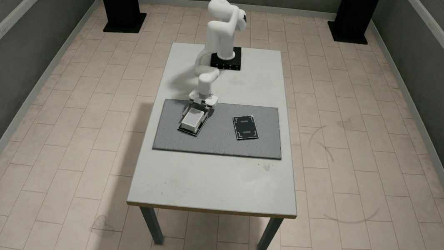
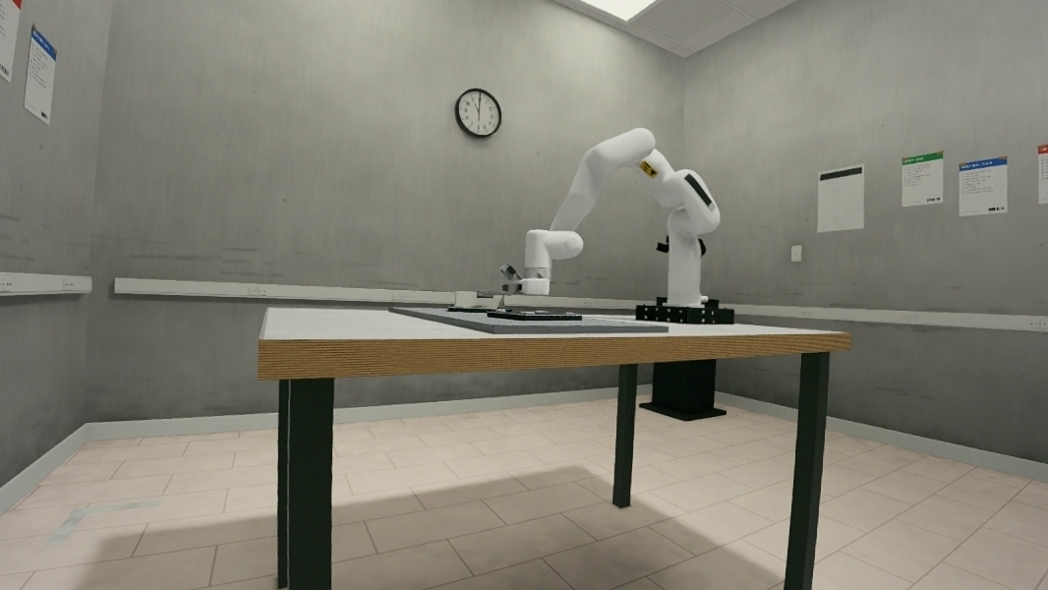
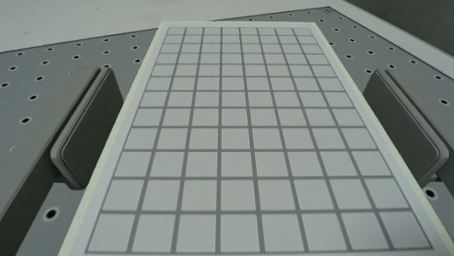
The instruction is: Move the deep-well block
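Right now my hand is 1 cm short of the white 96-well deep-well block and 1 cm above it. Round my hand: grey perforated baseplate 15 cm to the left, 5 cm below, 2 cm ahead.
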